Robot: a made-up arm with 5 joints.
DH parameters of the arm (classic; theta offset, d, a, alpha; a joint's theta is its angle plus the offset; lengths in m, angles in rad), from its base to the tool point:
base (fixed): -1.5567 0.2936 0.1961 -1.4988
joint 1: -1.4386 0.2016 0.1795 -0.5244
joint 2: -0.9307 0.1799 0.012 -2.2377
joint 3: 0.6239 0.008 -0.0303 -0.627
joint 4: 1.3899 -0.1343 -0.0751 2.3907
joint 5: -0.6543 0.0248 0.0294 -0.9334
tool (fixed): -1.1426 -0.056 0 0
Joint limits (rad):
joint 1: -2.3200..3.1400
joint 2: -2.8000..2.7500
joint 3: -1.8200..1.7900
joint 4: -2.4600..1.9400
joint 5: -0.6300..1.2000
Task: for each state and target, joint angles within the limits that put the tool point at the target. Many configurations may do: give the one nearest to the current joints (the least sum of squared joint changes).
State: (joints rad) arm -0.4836 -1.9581 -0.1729 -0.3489 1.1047
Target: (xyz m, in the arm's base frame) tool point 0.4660 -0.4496 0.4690
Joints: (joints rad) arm 0.2044 -1.8717 -0.4703 -0.4906 0.9003
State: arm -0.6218 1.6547 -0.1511 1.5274 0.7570
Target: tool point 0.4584 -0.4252 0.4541
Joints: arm 0.1581 2.3231 -0.2942 1.3747 1.2000
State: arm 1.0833 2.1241 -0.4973 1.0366 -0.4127
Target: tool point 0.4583 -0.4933 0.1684
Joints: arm 1.0941 1.7288 -0.2354 1.2122 -0.4144
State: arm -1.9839 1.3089 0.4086 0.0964 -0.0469
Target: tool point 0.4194 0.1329 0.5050
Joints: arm -1.9544 1.6070 0.4971 0.2629 -0.1176
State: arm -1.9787 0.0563 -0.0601 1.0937 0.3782
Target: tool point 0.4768 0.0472 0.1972
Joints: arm -2.0946 0.3136 0.9156 1.3912 0.0565
